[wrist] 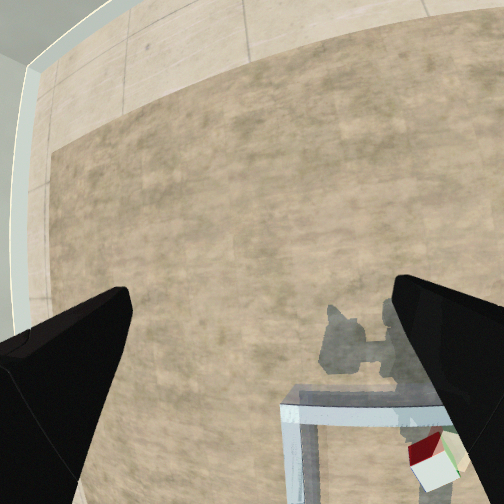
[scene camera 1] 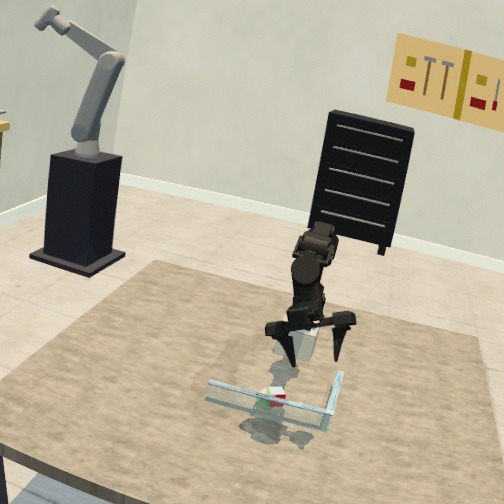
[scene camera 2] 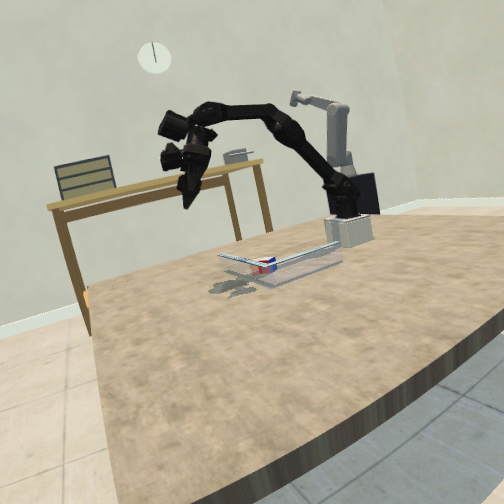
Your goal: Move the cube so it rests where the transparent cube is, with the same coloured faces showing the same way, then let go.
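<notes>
The cube [scene camera 1: 271,400] is small, with red, white and green faces. It rests on the table inside the corner of a transparent L-shaped outline [scene camera 1: 300,402]. It also shows in scene camera 2 [scene camera 2: 266,264] and at the lower right of the wrist view [wrist: 434,460]. My gripper [scene camera 1: 313,350] hangs well above the table, open and empty, a little behind the cube. In scene camera 2 the gripper [scene camera 2: 188,190] is high above the table. Its two dark fingers frame the wrist view. I see no separate transparent cube apart from the glassy outline.
A second grey robot arm on a black pedestal [scene camera 1: 80,205] stands at the back left. A black drawer unit [scene camera 1: 360,180] stands behind the table. A wooden side table [scene camera 2: 150,195] stands by the wall. The arm's shadow [wrist: 360,345] falls on the table top.
</notes>
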